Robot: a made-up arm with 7 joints.
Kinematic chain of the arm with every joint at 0, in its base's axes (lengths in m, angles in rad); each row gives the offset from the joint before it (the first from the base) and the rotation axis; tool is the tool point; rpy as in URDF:
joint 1: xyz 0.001 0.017 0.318 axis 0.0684 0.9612 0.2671
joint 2: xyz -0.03 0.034 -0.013 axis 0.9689 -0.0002 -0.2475
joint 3: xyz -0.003 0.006 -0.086 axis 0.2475 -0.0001 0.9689
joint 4: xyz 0.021 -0.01 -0.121 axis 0.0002 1 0
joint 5: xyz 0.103 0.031 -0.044 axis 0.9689 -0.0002 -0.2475
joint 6: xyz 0.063 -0.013 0.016 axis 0.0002 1 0
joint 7: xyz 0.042 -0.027 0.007 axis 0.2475 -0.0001 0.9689
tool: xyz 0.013 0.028 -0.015 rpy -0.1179 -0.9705 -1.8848
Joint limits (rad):
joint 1: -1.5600..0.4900
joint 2: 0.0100..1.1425
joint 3: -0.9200..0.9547
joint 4: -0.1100..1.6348
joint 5: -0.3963..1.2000
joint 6: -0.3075..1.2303
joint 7: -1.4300..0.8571
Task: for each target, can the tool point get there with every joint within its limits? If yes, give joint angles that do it. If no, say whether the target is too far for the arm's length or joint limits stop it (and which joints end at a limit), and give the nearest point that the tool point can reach.
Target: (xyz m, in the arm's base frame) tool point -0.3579 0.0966 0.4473
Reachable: no: joint limits stop it (at a limit: joint 1, joint 4, joint 5, joint 6, joint 7) | nearest point -0.2860 0.2756 0.1330 | short by 0.369 m
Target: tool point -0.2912 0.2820 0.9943
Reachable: no: too far | nearest point 0.0050 0.2343 0.5633 | short by 0.525 m
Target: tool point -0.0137 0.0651 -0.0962
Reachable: yes | joints 0.1954 0.3550 -0.6533 0.6346 1.0686 0.4872 0.1065
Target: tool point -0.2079 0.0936 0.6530
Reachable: no: joint limits stop it (at a limit: joint 1, joint 2, joint 4, joint 5, joint 6, joint 7) | nearest point -0.0044 0.2210 0.5542 | short by 0.260 m
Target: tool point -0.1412 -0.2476 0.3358
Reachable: no: joint limits stop it (at a limit: joint 1, joint 2, joint 3, joint 4, joint 6, joint 7) | nearest point 0.1049 -0.2361 0.3694 | short by 0.249 m
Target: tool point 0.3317 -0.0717 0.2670
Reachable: yes | joints -0.9177 0.3341 -0.3884 0.0247 0.5752 -0.0297 -0.2971
